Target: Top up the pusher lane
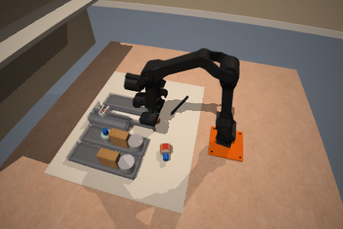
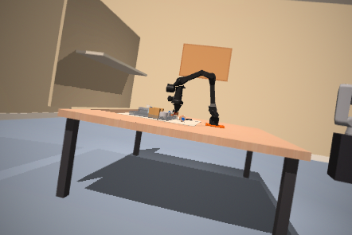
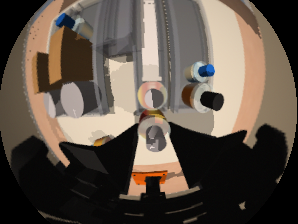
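My gripper tip is 170 mm short of the sprung lane, 50 mm to the right of it and 30 mm above it. Also, from my gripper tip: thin black stick (50 mm behind, 160 mm to the right, 50 mm below); pusher plate (140 mm ahead, 50 mm to the left).
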